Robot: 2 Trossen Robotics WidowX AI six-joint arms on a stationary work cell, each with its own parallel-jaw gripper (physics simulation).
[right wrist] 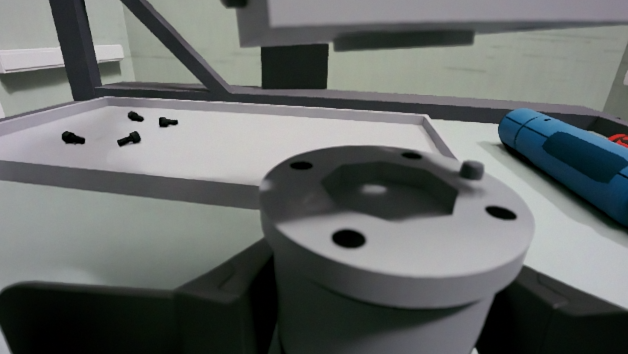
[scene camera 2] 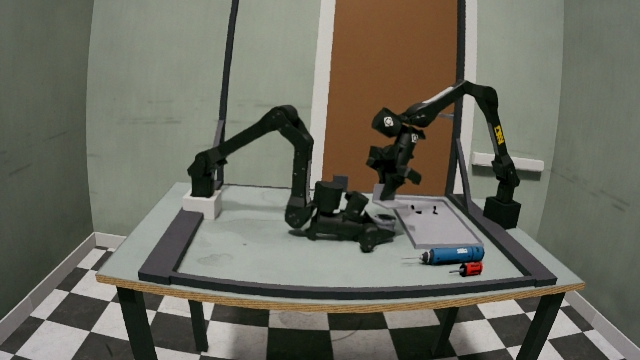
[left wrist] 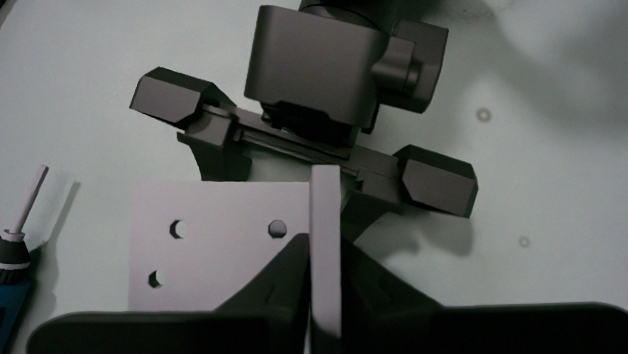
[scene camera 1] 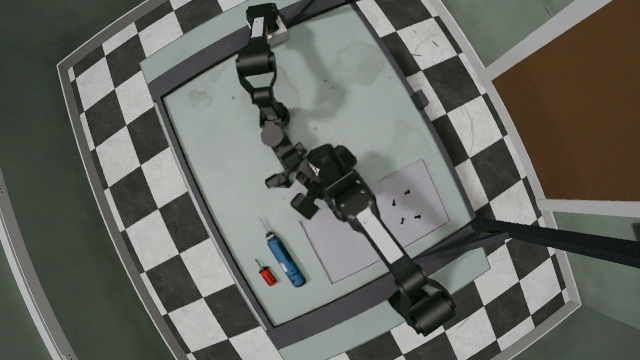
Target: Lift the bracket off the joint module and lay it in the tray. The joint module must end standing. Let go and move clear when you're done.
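The light grey L-shaped bracket [scene camera 2: 392, 204] [left wrist: 220, 210] [right wrist: 425, 15] is in the air, its holed plate roughly level. My left gripper [scene camera 2: 388, 194] [left wrist: 317, 244] is shut on its upright flange. The bracket is above and apart from the joint module [scene camera 2: 385, 219] [right wrist: 400, 285], a grey round body with a flanged top, several holes and a small pin. The module is upright, and my right gripper [right wrist: 365, 241] is shut on its sides. Its base is hidden in the right wrist view. The shallow grey tray [scene camera 1: 345, 255] [scene camera 2: 440, 227] [right wrist: 200, 192] lies beside the module.
Several black screws [scene camera 1: 402, 220] [scene camera 2: 435, 210] [right wrist: 129, 139] lie in the tray. A blue driver [scene camera 1: 285, 261] [scene camera 2: 455, 255] [right wrist: 575, 155] and a small red screwdriver [scene camera 1: 268, 276] [scene camera 2: 471, 269] lie near the tray's side. Dark frame rails [scene camera 2: 350, 292] edge the table. The two arms are close together over the module.
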